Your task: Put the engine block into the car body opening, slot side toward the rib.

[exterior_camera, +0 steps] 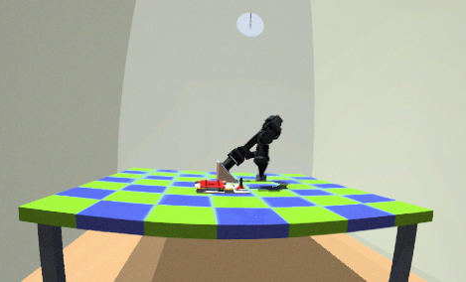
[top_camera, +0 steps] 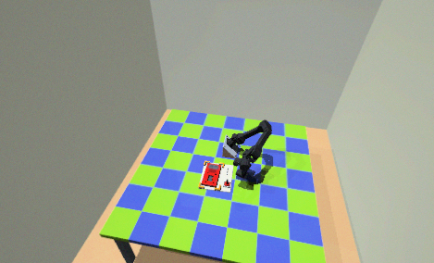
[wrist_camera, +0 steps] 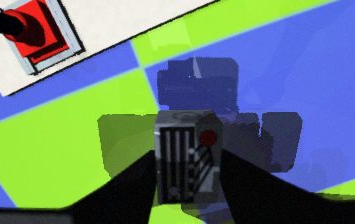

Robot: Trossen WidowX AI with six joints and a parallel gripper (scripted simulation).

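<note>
The white-and-grey base plate is 1 cm ahead of my gripper tip, 21 cm to the right of it and 5 cm below it. The rest, counted from my gripper tip: grey holder 7 cm ahead, 12 cm to the right, 2 cm below; then grey engine block 1 cm below.
</note>
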